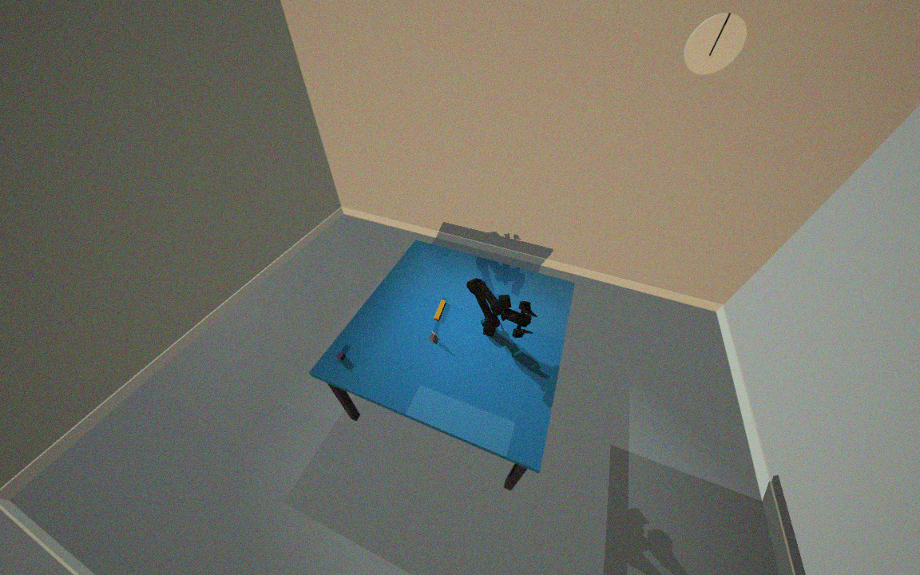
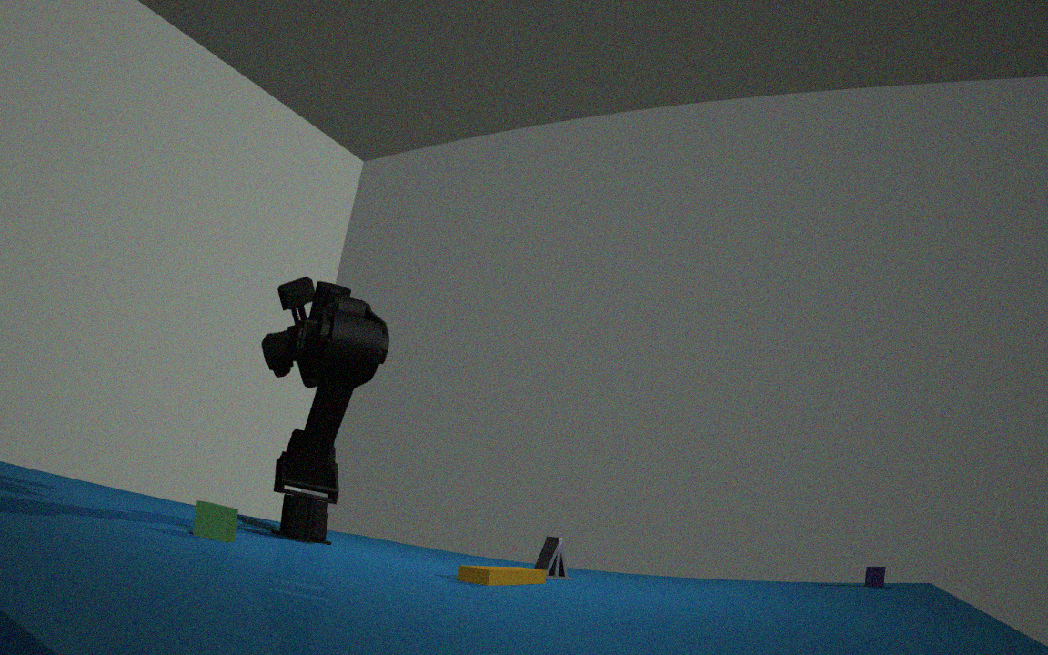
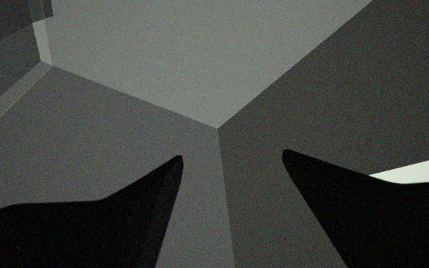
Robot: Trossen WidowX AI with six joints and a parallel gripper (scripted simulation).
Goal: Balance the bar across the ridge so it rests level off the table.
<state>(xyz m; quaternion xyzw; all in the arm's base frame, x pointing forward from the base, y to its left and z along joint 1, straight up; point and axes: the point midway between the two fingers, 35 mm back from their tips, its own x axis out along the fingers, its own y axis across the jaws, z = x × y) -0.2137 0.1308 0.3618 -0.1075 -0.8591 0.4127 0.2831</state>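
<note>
My gripper tip is now 60 cm short of the yellow bar, 37 cm above it and 18 cm to the left of it. Also, from my gripper tip: green cube: 46 cm to the right, 44 cm ahead, 36 cm below; then purple cube: 98 cm ahead, 36 cm below, 35 cm to the left.
</note>
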